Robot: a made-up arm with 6 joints.
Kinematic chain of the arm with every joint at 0, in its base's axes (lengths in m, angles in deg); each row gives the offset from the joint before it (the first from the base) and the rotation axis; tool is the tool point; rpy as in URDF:
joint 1: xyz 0 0 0.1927 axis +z
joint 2: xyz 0 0 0 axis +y
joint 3: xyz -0.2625 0 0.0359 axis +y
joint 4: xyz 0.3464 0 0.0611 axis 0.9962 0 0.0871
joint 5: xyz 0 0 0 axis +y
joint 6: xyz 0.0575 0 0.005 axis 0.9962 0 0.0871
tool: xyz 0 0 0 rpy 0 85 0
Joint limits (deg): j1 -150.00..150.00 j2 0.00..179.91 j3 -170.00..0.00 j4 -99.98..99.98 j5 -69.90..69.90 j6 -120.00..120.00
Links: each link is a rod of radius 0.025 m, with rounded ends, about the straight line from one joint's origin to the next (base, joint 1, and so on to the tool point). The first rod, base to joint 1, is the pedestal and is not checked.
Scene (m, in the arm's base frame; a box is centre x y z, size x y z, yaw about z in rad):
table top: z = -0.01
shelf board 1: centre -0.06 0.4 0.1 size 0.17 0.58 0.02 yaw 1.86
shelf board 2: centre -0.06 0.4 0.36 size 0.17 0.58 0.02 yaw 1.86
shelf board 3: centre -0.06 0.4 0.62 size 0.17 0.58 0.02 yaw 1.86
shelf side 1: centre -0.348 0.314 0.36 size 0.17 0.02 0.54 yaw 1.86
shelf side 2: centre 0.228 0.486 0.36 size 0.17 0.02 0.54 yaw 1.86
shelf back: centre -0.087 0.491 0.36 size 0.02 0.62 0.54 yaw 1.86
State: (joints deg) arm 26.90 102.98 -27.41 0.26 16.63 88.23
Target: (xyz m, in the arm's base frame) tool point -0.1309 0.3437 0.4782
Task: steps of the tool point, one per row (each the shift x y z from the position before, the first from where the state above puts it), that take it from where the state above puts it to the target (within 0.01 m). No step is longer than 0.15 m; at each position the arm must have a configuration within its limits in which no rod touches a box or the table.
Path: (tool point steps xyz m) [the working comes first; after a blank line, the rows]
Joints at the target: 110.76 73.73 -69.27 2.83 10.99 88.23
Straight joint move there: touches shelf board 2.

1: 0.0200 0.0522 0.0751
2: -0.0084 0.0424 0.0890
3: -0.0339 0.0209 0.0949
4: -0.0516 -0.0095 0.0915
5: -0.0461 0.0515 0.0211
6: -0.0625 0.0420 0.0179
7: -0.0769 0.0271 0.0148
8: -0.0875 0.0074 0.0114

